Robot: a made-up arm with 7 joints. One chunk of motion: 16 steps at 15 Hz.
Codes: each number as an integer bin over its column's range. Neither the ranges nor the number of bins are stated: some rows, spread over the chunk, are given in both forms.
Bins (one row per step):
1: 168 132 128 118 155 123
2: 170 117 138 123 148 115
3: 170 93 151 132 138 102
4: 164 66 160 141 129 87
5: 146 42 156 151 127 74
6: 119 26 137 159 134 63
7: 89 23 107 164 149 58
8: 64 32 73 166 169 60
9: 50 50 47 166 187 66
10: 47 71 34 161 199 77
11: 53 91 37 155 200 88
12: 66 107 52 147 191 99
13: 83 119 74 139 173 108
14: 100 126 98 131 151 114
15: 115 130 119 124 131 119
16: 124 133 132 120 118 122
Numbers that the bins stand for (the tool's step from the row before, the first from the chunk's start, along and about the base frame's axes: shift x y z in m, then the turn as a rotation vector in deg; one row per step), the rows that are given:
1: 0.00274 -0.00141 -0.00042 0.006 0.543 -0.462
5: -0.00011 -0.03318 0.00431 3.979 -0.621 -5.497
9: -0.01253 -0.03035 -0.01407 5.785 1.873 -6.319
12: -0.01046 -0.01024 -0.01323 3.498 2.040 -2.928
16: -0.00295 -0.00106 0.00026 0.247 -0.995 -0.565
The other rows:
2: 0.00300 -0.00671 0.00127 0.608 0.252 -1.284
3: 0.00300 -0.01518 0.00346 1.692 -0.164 -2.620
4: 0.00222 -0.02471 0.00498 2.775 -0.538 -4.161
6: -0.00360 -0.03882 0.00110 4.942 -0.330 -6.627
7: -0.00748 -0.03988 -0.00396 5.544 0.294 -7.141
8: -0.01072 -0.03671 -0.00969 5.785 1.125 -6.935
10: -0.01292 -0.02294 -0.01627 5.183 2.372 -5.189
11: -0.01214 -0.01588 -0.01576 4.461 2.414 -4.058
13: -0.00826 -0.00600 -0.00952 2.535 1.291 -2.004
14: -0.00606 -0.00353 -0.00547 1.571 0.377 -1.387
15: -0.00412 -0.00212 -0.00193 0.729 -0.455 -0.873

